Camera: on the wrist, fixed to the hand. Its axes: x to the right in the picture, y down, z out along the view.
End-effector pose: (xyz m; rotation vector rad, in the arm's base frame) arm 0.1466 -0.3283 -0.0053 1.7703 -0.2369 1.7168
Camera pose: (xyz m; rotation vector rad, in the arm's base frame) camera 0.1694 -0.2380 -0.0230 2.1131 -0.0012 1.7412
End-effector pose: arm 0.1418 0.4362 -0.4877 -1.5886 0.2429 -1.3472
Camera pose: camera 0.0821 0.4513 -0.4155 -1.3721 -0.0461 -1.2148
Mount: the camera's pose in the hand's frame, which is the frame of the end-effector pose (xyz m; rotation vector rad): 0.0137 -0.0879 -0.0329 0.3361 -0.1136 0.0076
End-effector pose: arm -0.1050 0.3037 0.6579 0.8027 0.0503 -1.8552
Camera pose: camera -0.1652 0.3437 0.5965 0.9212 -0.3442 -1.9251
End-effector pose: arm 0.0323 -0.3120 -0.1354 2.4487 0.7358 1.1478
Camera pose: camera -0.0133 -0.2302 -0.1507 2.7648 0.9509 0.9406
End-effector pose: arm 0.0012 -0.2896 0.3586 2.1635 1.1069 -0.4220
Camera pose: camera -0.0622 -0.2218 0.3389 2.3954 1.0220 -0.7643
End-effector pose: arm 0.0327 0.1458 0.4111 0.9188 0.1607 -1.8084
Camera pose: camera -0.0270 0.1908 0.3527 1.0426 -0.2250 -1.9083
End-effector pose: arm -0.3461 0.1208 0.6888 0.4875 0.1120 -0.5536
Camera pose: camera -0.3802 0.0647 0.6203 0.7813 -0.0935 -0.5943
